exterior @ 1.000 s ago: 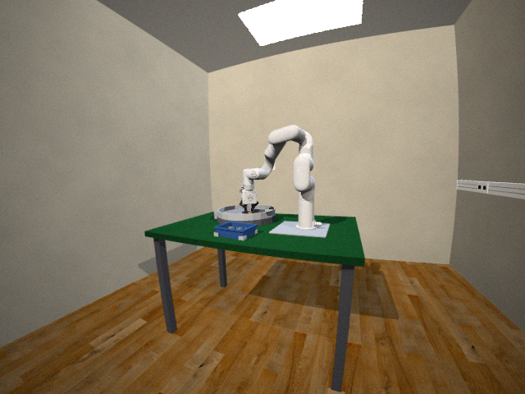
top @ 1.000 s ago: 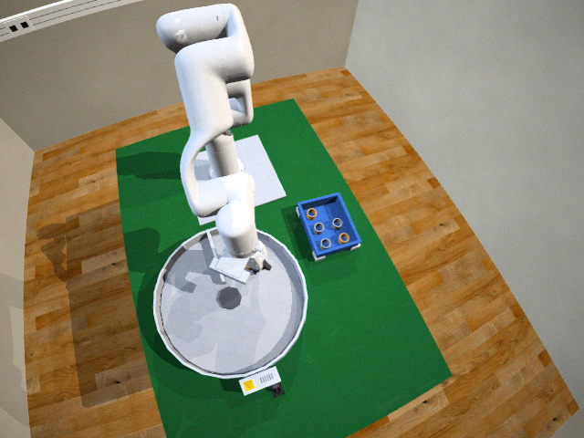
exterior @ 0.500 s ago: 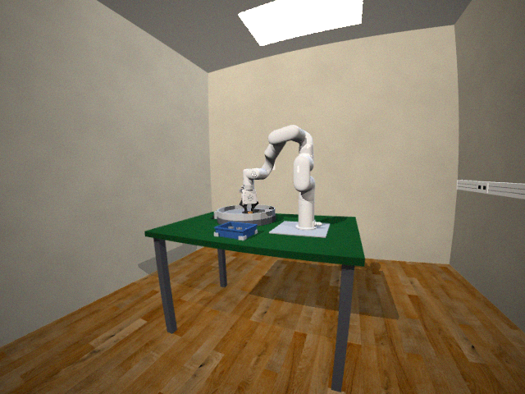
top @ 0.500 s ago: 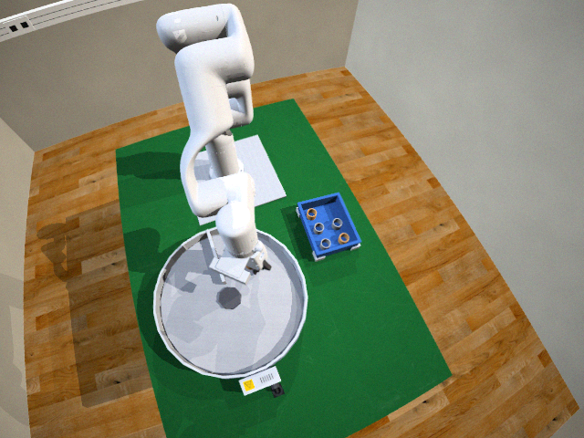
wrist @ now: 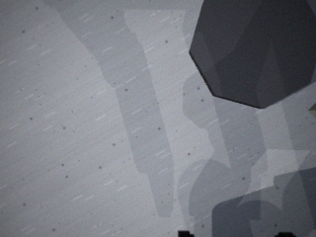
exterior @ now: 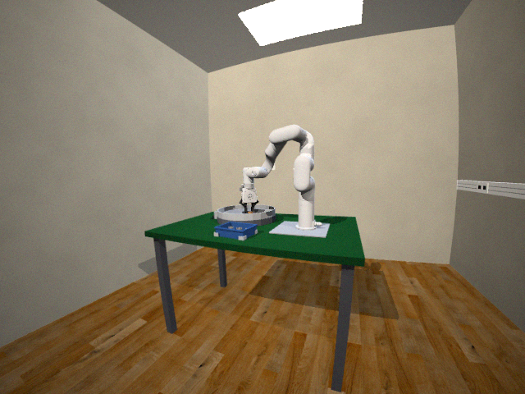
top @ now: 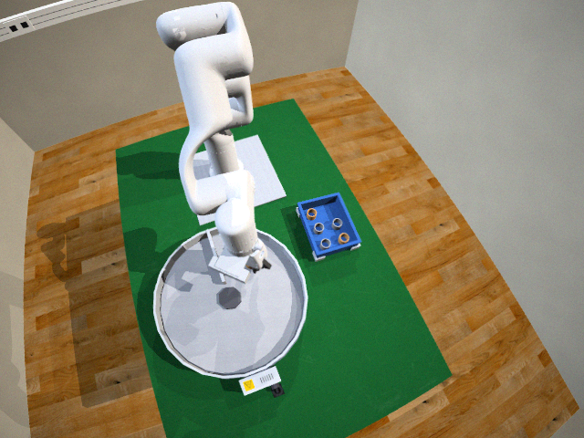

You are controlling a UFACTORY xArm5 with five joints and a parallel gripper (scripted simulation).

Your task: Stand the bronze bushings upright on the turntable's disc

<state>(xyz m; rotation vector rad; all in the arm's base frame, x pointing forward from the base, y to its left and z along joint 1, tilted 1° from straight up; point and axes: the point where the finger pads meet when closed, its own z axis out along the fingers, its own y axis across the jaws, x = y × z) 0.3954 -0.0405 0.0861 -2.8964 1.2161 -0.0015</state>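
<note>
Now: the blue crate 280 mm to the left of my hand, 70 mm below it and 50 mm behind it. Round my hand: grey turntable disc 80 mm to the right, 60 mm ahead, 40 mm below.
</note>
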